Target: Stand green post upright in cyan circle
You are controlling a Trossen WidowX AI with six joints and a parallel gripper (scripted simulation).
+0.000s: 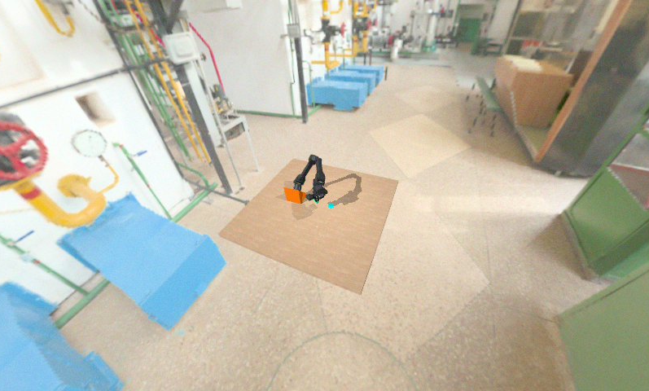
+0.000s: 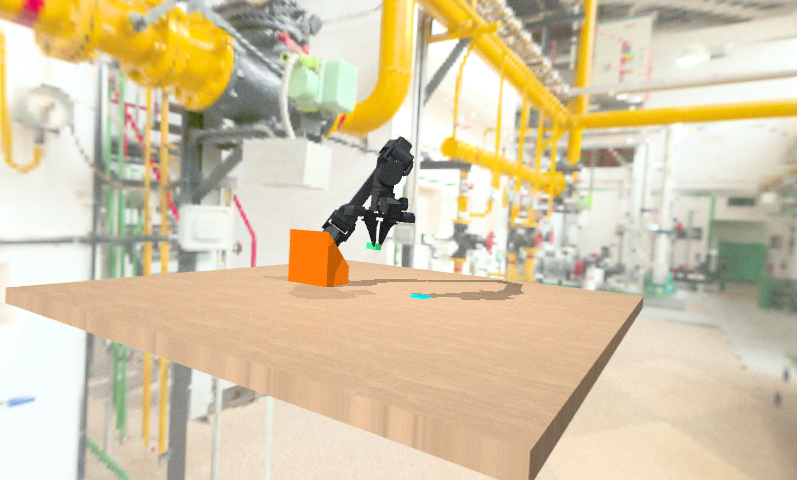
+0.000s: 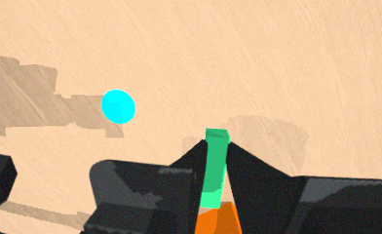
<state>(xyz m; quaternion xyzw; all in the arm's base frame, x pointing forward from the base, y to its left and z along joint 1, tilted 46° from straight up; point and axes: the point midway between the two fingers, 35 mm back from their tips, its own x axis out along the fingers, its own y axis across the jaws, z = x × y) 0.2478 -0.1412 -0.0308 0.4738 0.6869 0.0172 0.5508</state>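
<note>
My gripper tip is now 14 cm above the cyan circle, 12 cm to the right of it and 8 cm short of it. From my gripper tip the other things lie so: green post 2 cm behind, 1 cm to the left.
</note>
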